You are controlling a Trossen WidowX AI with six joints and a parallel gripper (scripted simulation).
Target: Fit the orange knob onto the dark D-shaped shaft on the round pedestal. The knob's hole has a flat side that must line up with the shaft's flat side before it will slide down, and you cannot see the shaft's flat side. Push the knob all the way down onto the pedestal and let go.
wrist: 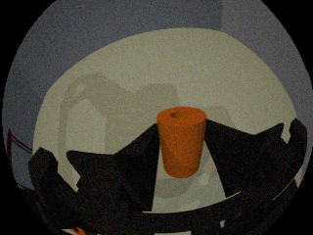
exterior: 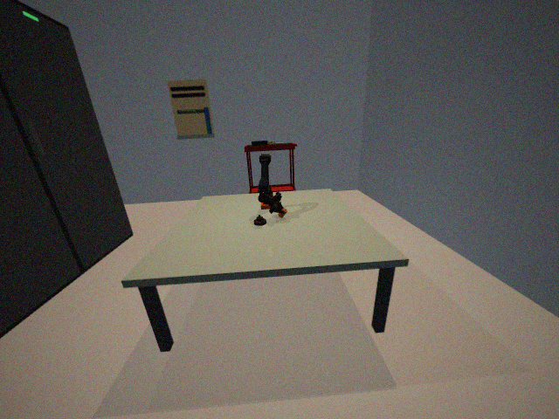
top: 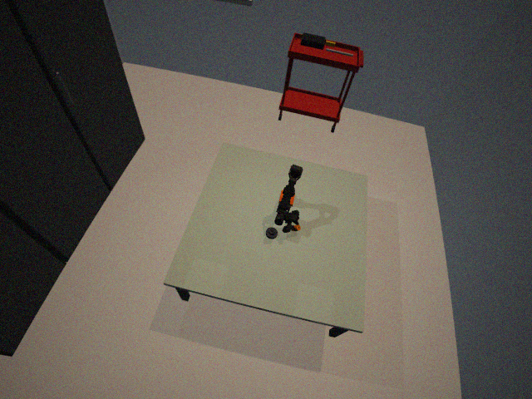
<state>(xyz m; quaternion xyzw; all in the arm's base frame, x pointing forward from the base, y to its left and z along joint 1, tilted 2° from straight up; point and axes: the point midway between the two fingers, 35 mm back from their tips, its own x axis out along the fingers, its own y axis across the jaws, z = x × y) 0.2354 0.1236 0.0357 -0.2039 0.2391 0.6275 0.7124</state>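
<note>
Now: the round pedestal 17 cm to the right of my gripper tip, 9 cm ahead of it and 1 cm below it. Round my gripper tip: orange knob: 2 cm to the right, 1 cm below.
</note>
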